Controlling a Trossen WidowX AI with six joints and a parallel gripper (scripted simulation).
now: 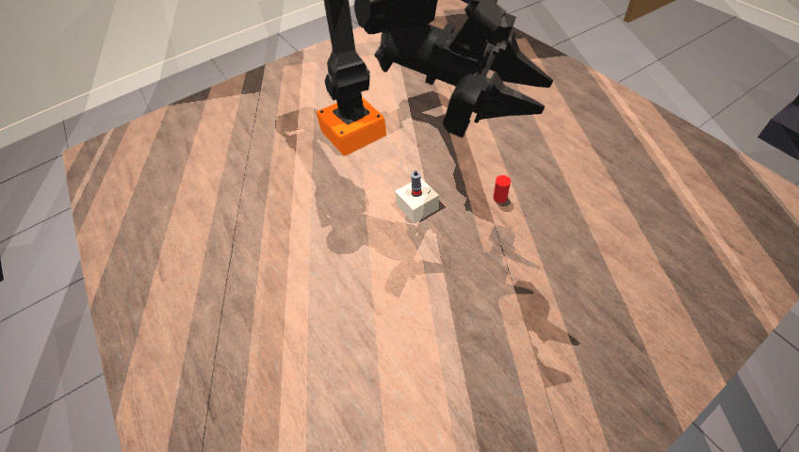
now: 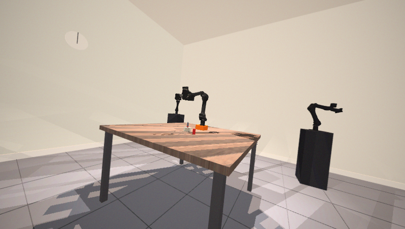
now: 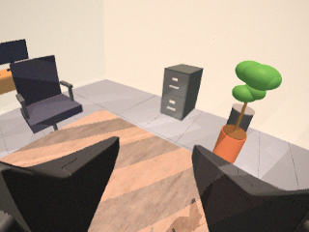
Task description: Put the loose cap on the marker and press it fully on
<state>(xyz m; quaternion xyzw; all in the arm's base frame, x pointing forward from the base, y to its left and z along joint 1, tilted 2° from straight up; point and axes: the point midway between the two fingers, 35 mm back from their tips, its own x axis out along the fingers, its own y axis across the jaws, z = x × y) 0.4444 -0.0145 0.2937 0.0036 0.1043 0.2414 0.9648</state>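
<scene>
Right now the red cap is 10 cm behind my gripper tip, 9 cm to the left of it and 31 cm below it. The rest, counted from my gripper tip: holder block (20 cm behind, 5 cm to the right, 32 cm below).
</scene>
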